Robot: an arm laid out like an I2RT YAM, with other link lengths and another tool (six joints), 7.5 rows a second.
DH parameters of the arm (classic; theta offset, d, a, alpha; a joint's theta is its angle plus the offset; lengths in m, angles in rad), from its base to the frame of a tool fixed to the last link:
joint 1: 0 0.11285 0.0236 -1.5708
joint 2: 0 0 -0.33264 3.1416
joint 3: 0.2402 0 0.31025 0
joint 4: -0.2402 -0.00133 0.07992 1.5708
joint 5: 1.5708 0.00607 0 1.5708
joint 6: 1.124 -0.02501 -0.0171 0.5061
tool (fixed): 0 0.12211 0 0
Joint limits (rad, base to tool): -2.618..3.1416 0..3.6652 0..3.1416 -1.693..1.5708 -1.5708..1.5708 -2.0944..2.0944
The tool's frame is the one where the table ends.
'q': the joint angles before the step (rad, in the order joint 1, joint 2, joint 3, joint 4, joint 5, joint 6). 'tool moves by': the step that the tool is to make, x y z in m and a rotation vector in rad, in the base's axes. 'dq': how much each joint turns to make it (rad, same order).
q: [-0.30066, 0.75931, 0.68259, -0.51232, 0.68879, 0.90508]
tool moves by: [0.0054, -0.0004, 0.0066, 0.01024, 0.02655, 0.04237]
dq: [0.00318, 0.01381, 0.02920, -0.02760, -0.03355, -0.02600]
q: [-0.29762, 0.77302, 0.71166, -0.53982, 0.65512, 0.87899]
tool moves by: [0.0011, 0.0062, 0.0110, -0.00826, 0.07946, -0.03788]
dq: [0.04754, 0.04576, 0.05967, -0.11196, 0.08579, 0.03686]
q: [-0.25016, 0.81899, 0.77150, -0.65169, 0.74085, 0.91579]
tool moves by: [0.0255, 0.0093, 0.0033, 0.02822, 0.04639, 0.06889]
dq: [0.08129, 0.07974, 0.05356, -0.04477, -0.00285, 0.02925]
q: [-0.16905, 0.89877, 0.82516, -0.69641, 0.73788, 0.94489]
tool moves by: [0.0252, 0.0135, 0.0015, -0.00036, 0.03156, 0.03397]
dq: [0.08903, 0.08580, 0.04580, -0.02601, 0.04132, 0.05047]
